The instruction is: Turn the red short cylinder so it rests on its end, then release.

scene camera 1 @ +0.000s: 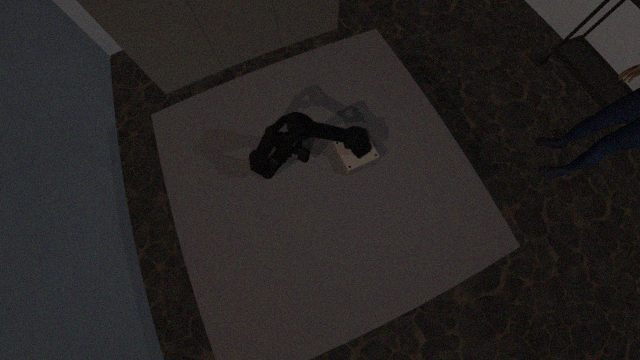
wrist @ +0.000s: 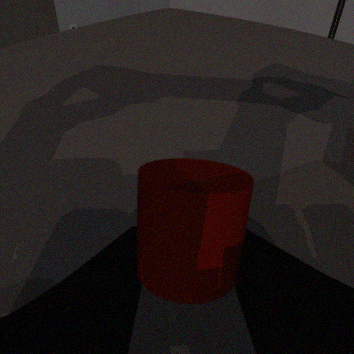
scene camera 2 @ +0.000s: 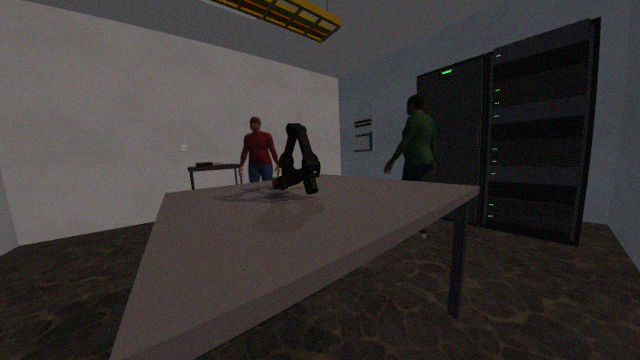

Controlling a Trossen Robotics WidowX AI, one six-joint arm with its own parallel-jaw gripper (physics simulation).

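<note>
The red short cylinder (wrist: pixel 192 235) (scene camera 2: pixel 275 184) is between the two black fingers of my gripper (wrist: pixel 185 236) (scene camera 2: pixel 279 184). My gripper is shut on it. In the wrist view one round end faces up and the curved side faces the camera, so it looks close to upright, perhaps a little tilted. In scene camera 2 the gripper slopes low over the table (scene camera 2: pixel 225 260) (scene camera 1: pixel 310 240). A gap under the cylinder cannot be made out. In scene camera 1 the arm hides the cylinder, and the fingers are too dark to tell apart.
The arm's pale base plate (scene camera 1: pixel 350 161) is bolted on the table beside the folded arm. The arm's shadows fall across the table around the cylinder. Beyond the table stand two people (scene camera 2: pixel 258 150) (scene camera 2: pixel 419 142), a side table (scene camera 2: pixel 215 168) and dark server racks (scene camera 2: pixel 489 125).
</note>
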